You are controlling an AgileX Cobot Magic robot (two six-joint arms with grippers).
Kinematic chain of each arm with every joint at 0, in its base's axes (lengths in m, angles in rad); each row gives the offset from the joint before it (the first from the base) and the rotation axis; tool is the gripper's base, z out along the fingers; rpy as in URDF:
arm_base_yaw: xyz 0 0 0.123 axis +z
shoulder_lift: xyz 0 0 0 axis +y
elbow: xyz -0.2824 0 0.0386 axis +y
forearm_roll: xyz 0.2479 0 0.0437 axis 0.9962 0 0.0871
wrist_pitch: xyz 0 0 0 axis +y
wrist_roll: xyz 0.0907 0 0.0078 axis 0.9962 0 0.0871
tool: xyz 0 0 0 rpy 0 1.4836 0
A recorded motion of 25 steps. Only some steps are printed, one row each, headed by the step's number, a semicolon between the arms.
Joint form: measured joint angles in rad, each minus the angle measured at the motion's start. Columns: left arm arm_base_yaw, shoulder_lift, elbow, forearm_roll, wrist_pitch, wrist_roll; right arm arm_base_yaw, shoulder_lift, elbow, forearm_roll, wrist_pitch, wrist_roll.
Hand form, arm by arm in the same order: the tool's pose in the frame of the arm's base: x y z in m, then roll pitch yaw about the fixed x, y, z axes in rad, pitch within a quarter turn. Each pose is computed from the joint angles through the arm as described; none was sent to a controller.
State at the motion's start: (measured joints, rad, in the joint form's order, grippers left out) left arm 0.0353 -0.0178 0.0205 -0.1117 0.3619 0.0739; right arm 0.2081 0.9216 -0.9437 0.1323 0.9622 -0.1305
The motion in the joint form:
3: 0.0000 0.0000 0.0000 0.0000 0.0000 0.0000; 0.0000 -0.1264 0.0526 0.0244 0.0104 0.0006
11: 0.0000 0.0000 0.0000 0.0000 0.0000 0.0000; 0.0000 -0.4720 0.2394 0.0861 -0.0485 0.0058
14: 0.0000 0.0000 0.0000 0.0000 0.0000 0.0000; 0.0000 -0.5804 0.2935 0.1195 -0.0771 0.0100
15: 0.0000 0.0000 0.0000 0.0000 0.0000 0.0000; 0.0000 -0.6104 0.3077 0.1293 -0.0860 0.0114
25: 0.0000 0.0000 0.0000 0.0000 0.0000 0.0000; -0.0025 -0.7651 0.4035 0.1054 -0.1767 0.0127
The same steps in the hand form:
3: 0.0526 -0.0018 0.1747 -2.9947 1.2926 -2.9947; 0.1309 0.0397 0.3551 3.0535 0.7915 -2.8754
11: 0.0526 -0.0018 0.1747 -2.9947 1.2926 -2.9947; 0.0626 0.0292 0.3375 2.9535 1.0089 -2.9521
14: 0.0526 -0.0018 0.1747 -2.9947 1.2926 -2.9947; 0.0444 0.0273 0.3301 2.8705 1.0882 -3.0202
15: 0.0526 -0.0018 0.1747 -2.9947 1.2926 -2.9947; 0.0397 0.0269 0.3281 2.8408 1.1111 -3.0455
25: 0.0526 -0.0018 0.1747 -2.9947 1.2926 -2.9947; 0.0226 0.0202 0.3118 2.8153 1.2577 -3.1027

